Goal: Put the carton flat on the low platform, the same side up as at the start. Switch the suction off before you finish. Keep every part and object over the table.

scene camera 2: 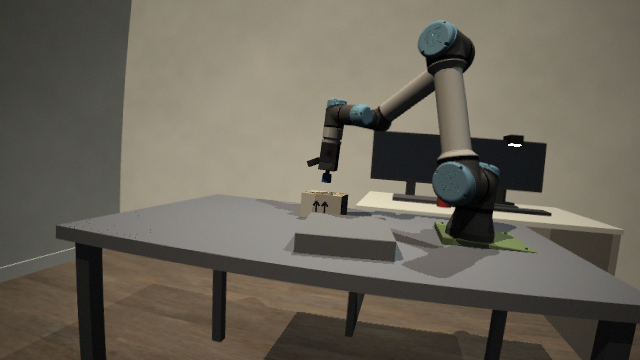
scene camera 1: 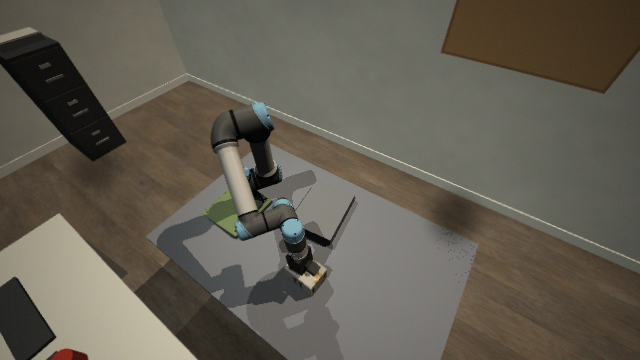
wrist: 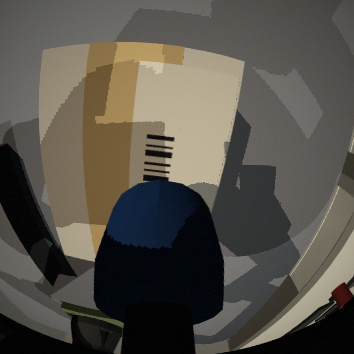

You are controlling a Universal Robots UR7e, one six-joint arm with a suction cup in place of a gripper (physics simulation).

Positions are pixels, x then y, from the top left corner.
Labels:
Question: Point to a low platform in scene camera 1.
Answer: At 322,211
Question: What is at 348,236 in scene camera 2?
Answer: A low platform.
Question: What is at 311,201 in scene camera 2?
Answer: A carton.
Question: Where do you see my suction cup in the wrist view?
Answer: At 159,244

